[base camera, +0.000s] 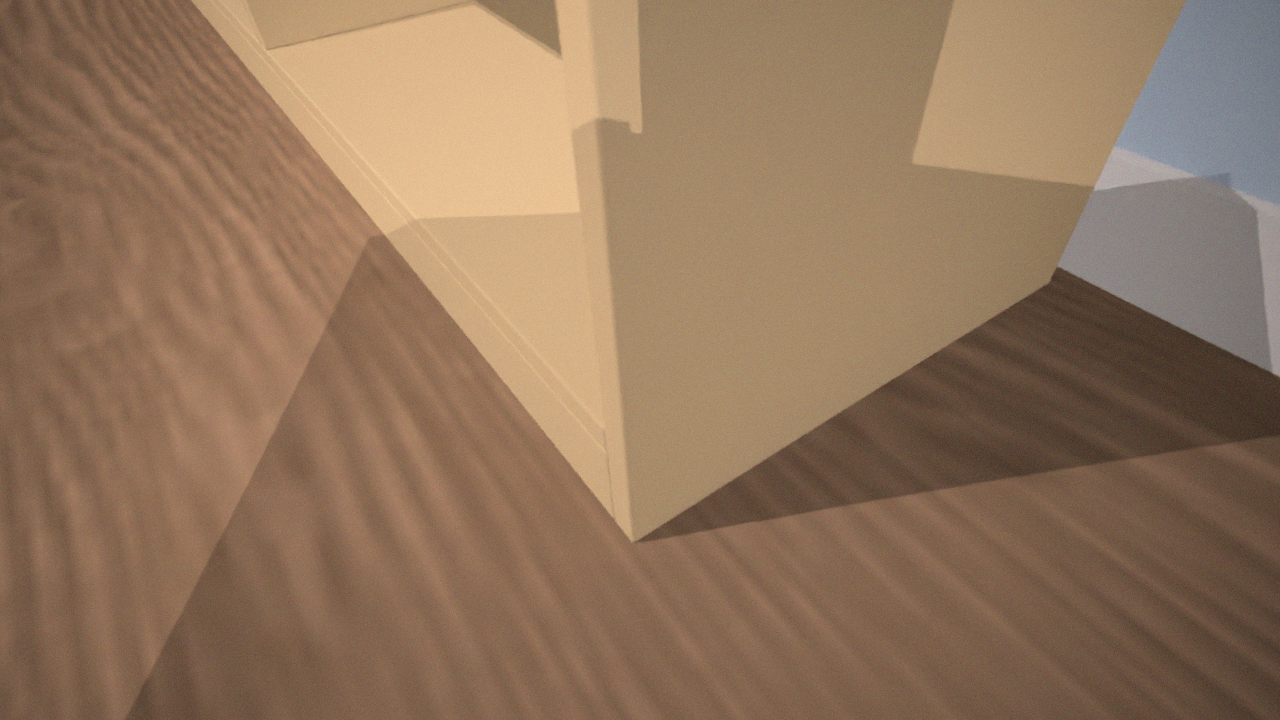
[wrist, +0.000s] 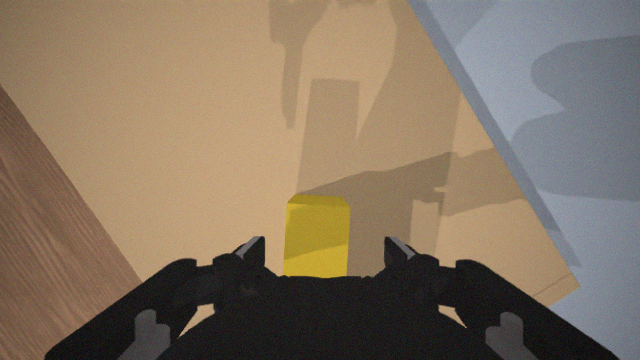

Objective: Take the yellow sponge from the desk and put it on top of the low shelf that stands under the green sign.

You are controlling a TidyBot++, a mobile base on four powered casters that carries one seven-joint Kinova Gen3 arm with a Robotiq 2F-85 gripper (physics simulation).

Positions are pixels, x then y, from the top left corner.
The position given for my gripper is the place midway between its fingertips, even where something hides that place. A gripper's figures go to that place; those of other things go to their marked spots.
Scene:
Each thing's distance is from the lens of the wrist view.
my gripper [wrist: 324, 249]: 16 cm
yellow sponge [wrist: 317, 227]: 15 cm

